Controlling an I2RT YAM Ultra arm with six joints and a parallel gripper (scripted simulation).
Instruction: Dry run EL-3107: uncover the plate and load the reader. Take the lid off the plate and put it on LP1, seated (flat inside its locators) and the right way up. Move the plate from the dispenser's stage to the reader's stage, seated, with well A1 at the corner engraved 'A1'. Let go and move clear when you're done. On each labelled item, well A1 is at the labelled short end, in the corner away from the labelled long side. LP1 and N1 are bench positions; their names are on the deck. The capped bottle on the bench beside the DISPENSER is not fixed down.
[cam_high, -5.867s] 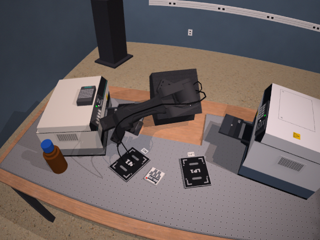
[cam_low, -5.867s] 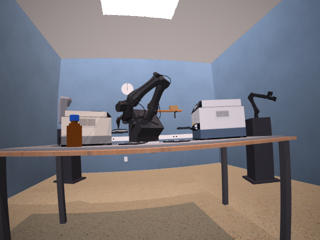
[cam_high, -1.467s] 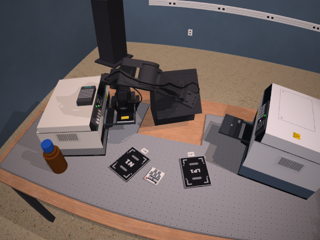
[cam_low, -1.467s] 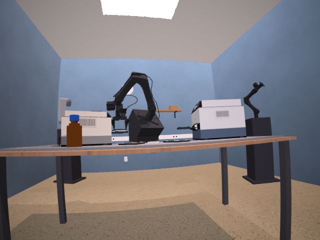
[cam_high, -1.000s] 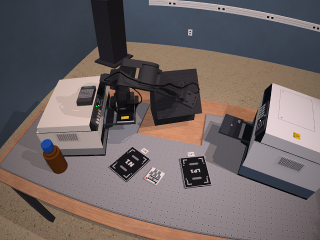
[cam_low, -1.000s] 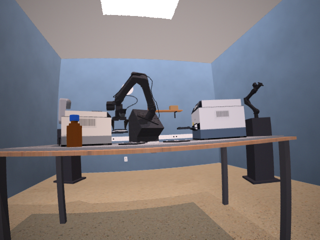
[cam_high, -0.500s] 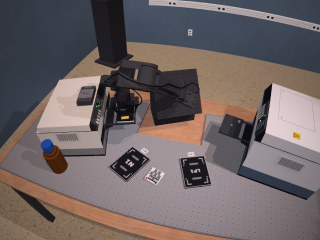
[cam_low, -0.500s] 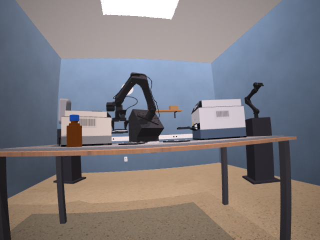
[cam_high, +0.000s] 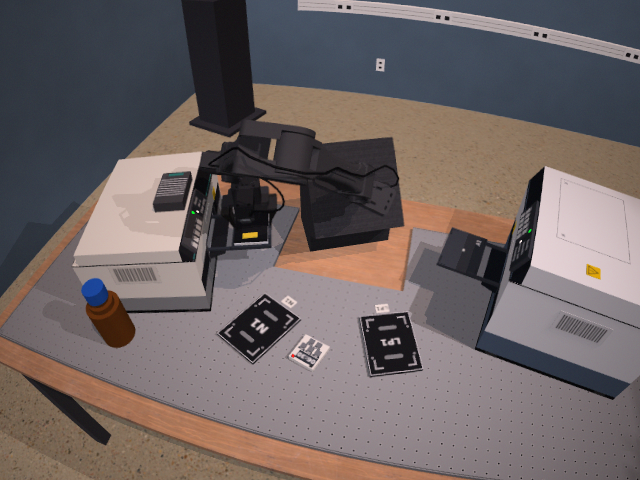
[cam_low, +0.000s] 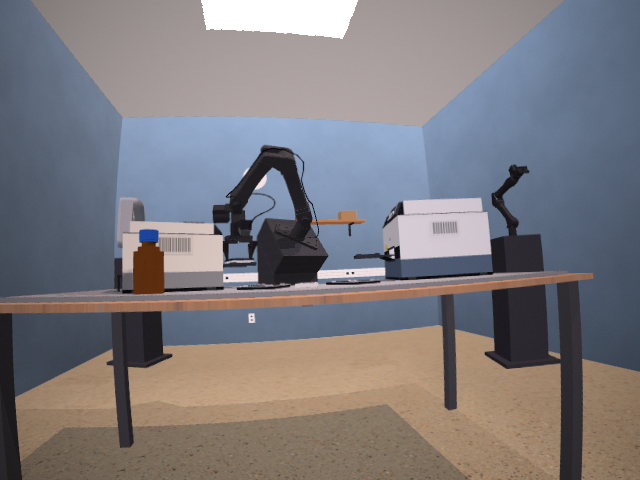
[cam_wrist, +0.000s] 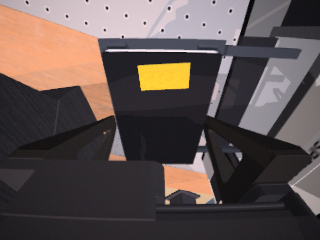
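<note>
Right now the lid is right at my hand. From my hand the other things lie so: LP1 tag: 1 cm behind, 38 cm to the left, 11 cm below; brown capped bottle: 41 cm ahead, 12 cm to the right; white well plate: 1 cm below.
</note>
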